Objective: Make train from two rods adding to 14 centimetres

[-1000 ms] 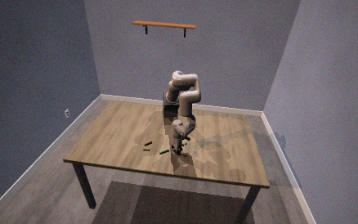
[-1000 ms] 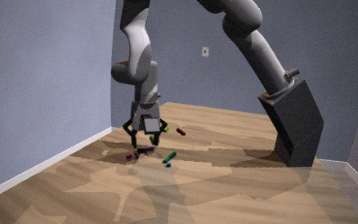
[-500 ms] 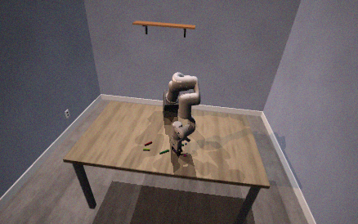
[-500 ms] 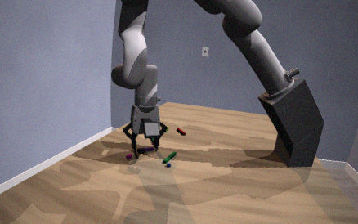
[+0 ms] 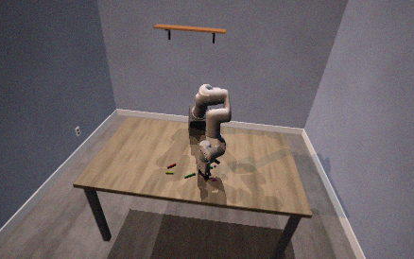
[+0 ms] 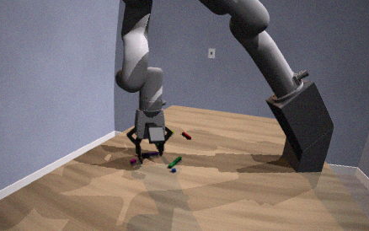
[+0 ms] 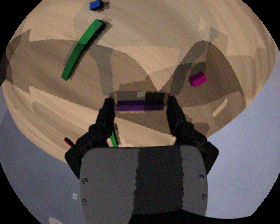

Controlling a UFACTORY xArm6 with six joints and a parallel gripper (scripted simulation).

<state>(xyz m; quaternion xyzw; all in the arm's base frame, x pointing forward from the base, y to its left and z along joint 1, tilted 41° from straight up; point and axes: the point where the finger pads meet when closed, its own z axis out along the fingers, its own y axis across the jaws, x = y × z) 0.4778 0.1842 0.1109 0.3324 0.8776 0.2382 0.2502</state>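
The purple rod is 1 cm below my hand. Round my hand: magenta rod 1 cm ahead, 8 cm to the left, 1 cm below; then blue rod 13 cm behind, 4 cm to the left, 1 cm below; then lime rod 7 cm ahead, 24 cm to the right, 1 cm below.
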